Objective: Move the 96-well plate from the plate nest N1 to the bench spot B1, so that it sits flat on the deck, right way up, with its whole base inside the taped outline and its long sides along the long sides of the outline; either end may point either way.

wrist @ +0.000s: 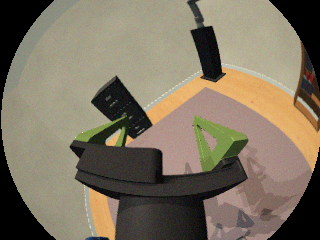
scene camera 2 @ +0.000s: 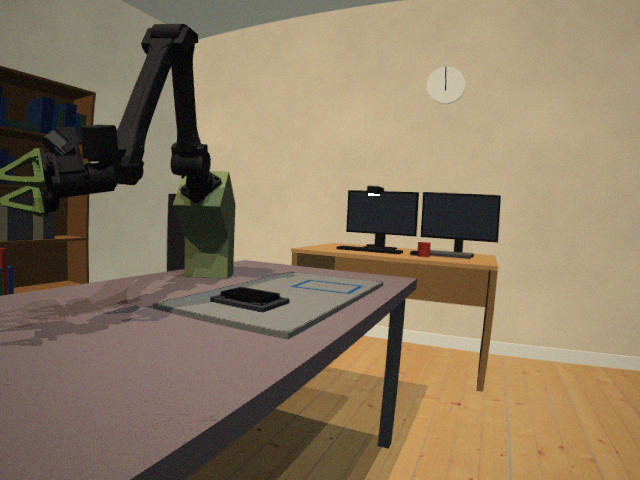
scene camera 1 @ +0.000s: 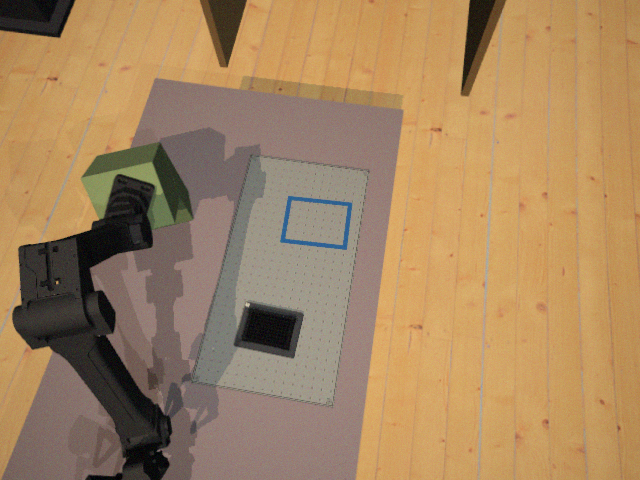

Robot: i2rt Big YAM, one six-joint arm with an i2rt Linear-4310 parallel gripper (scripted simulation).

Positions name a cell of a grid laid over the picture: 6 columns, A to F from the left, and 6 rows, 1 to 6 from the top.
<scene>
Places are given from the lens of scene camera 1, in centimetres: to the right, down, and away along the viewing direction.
black 96-well plate (scene camera 1: C5): -8, 23, 133
dark plate nest N1 (scene camera 1: C5): -6, 24, 134
</scene>
